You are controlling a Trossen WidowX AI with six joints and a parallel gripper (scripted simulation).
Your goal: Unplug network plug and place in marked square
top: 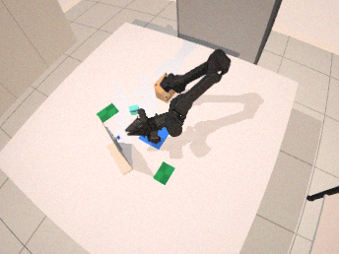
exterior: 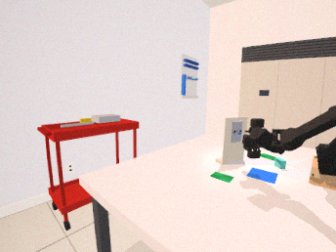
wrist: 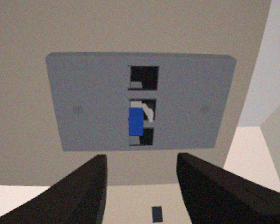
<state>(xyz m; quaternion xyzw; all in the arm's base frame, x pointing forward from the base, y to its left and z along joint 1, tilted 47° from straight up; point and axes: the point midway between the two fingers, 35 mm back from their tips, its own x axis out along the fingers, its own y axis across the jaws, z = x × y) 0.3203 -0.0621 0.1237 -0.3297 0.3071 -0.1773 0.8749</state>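
Now: the network plug 4 cm ahead of my gripper tip and 2 cm to the right of it. From my gripper tip the other things lie so: blue marked square 17 cm below, 11 cm behind, 5 cm to the left; then grey upright panel 6 cm below, 6 cm ahead, 3 cm to the right.
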